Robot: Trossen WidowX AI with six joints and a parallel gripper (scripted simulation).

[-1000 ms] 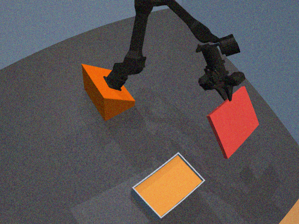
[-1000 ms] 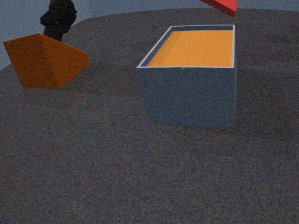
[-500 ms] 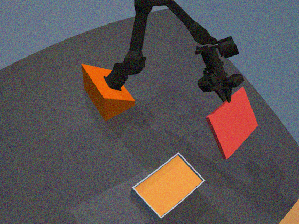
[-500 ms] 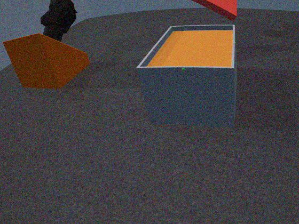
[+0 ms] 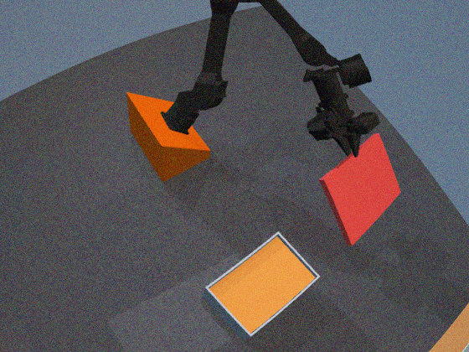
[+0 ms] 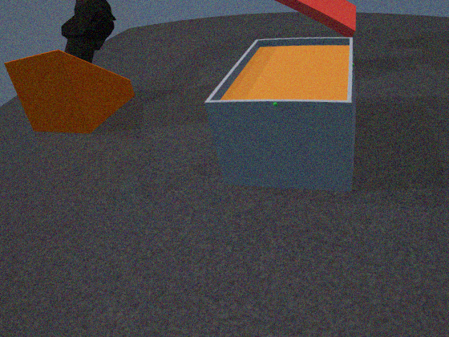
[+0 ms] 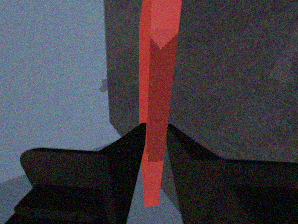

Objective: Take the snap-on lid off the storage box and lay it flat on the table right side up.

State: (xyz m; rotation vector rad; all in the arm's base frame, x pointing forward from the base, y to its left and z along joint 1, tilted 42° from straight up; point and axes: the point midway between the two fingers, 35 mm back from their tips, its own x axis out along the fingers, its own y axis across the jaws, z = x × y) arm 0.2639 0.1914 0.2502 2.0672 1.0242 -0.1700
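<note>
Right now the red lid is 7 cm ahead of my gripper tip, 4 cm below it and 1 cm to the left of it. The rest, counted from my gripper tip: pale blue storage box (32 cm to the right, 15 cm ahead, 10 cm below).
</note>
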